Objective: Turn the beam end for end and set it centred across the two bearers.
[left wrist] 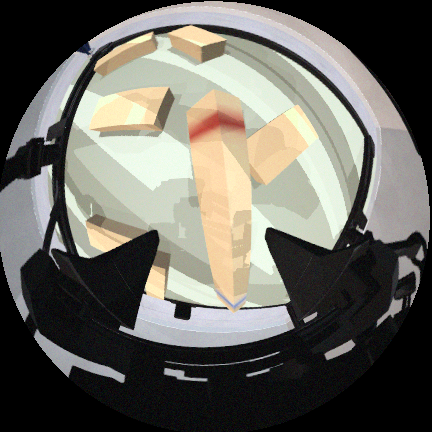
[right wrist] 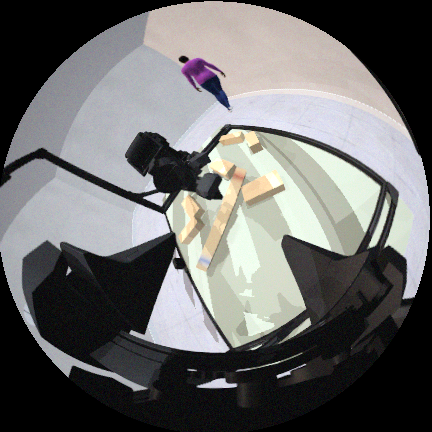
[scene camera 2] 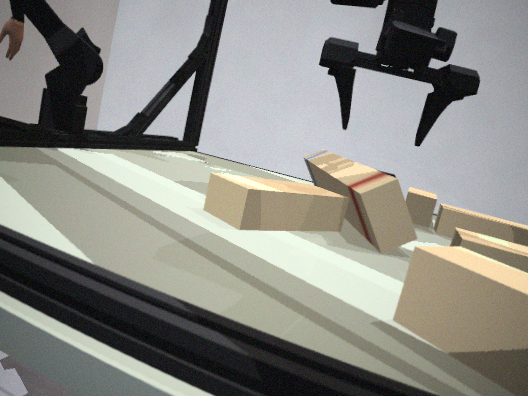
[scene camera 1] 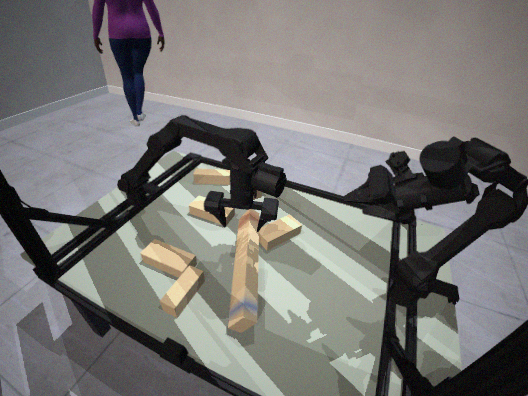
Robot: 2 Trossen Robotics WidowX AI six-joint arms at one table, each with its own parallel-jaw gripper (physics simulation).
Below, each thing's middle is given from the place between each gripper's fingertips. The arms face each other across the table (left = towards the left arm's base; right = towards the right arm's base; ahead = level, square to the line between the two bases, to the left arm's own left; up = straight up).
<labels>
The wooden beam [scene camera 2: 377, 209] lies 5 cm behind my right hand, 23 cm to the left of it and 25 cm below it.
The wooden beam is 7 cm below my left hand, 4 cm to the right of it and 4 cm behind it.
</labels>
